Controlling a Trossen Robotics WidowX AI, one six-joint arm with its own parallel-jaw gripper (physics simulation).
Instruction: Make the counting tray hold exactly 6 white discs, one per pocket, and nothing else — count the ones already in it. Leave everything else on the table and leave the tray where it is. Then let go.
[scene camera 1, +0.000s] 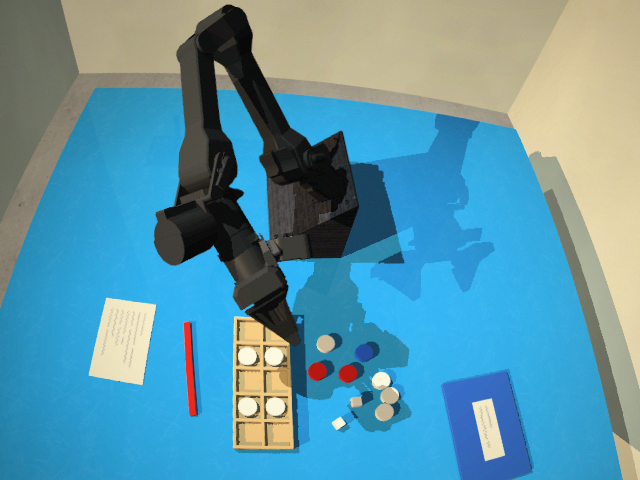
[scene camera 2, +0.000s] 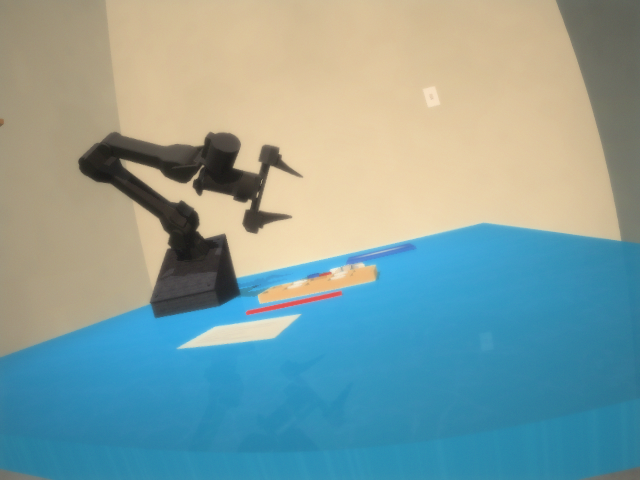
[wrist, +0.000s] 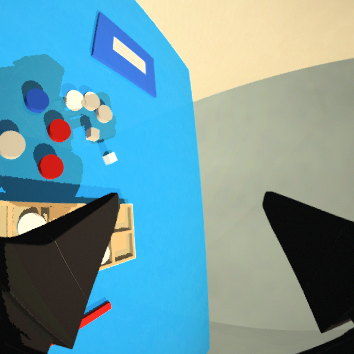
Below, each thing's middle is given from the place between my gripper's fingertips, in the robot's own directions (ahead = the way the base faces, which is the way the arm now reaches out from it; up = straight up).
Scene:
I see the wooden counting tray (scene camera 1: 260, 381) 190 mm below my hand, 40 mm to the right of it and 20 mm ahead of it.

